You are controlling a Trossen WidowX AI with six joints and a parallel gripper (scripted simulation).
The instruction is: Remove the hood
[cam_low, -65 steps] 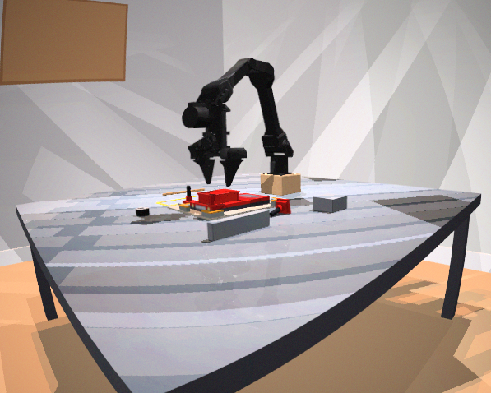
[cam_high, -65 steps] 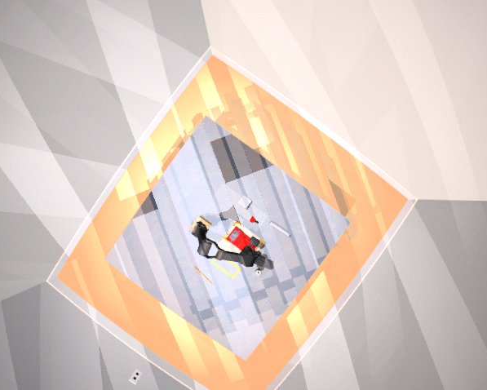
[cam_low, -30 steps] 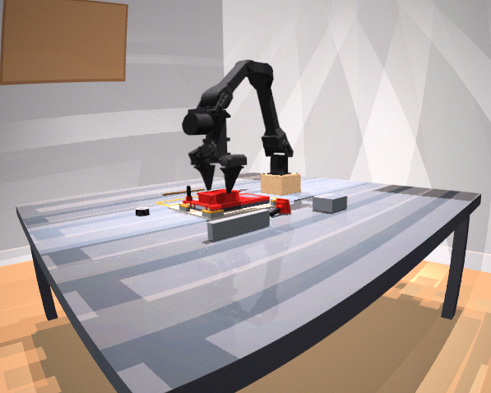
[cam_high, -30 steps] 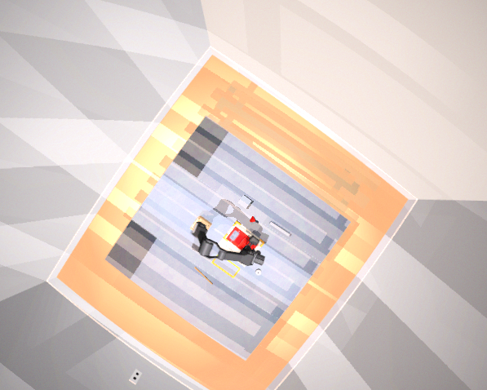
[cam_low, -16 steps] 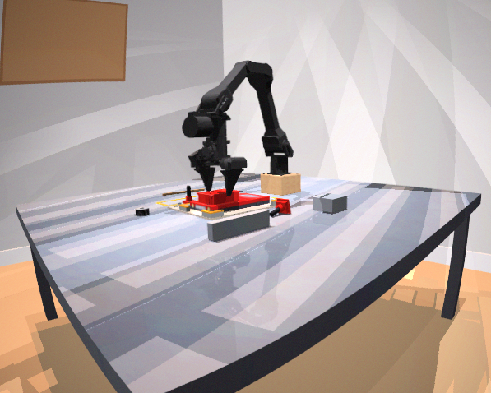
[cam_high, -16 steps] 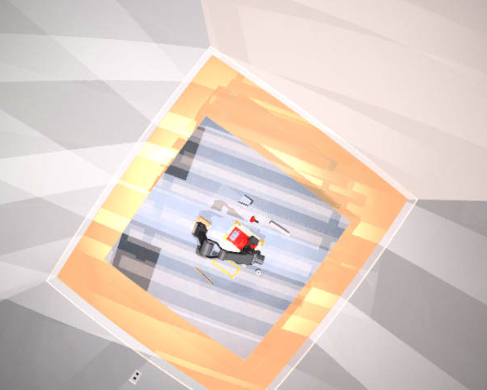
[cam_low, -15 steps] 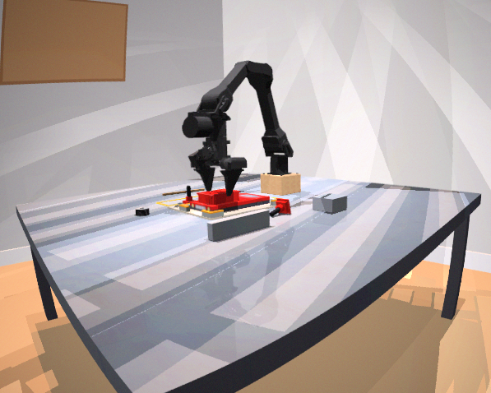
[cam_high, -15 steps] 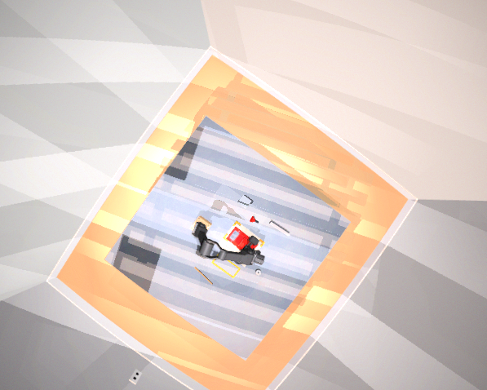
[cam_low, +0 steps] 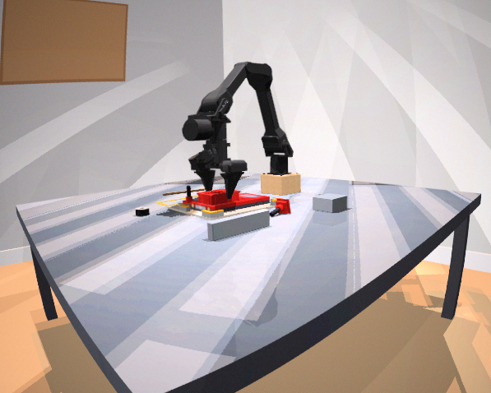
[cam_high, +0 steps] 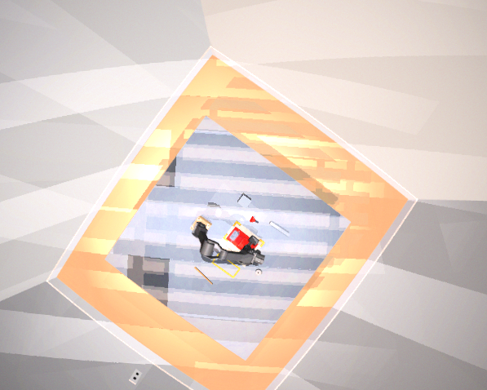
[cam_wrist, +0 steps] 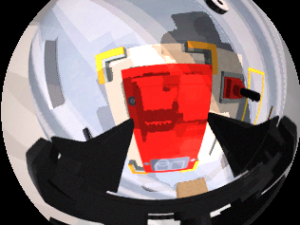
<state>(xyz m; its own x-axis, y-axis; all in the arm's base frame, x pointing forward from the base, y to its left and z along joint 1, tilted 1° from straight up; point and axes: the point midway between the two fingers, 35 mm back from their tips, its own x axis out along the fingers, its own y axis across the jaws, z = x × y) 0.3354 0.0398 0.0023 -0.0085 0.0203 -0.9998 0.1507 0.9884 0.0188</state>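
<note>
The hood is 10 mm above my gripper tip. Round my gripper tip: black wheel: 170 mm ahead, 130 mm to the right, 30 mm below; then long grey bar: 210 mm to the left, 140 mm ahead, 20 mm below; then thin wooden stick: 350 mm to the right, 160 mm behind, 30 mm below.
</note>
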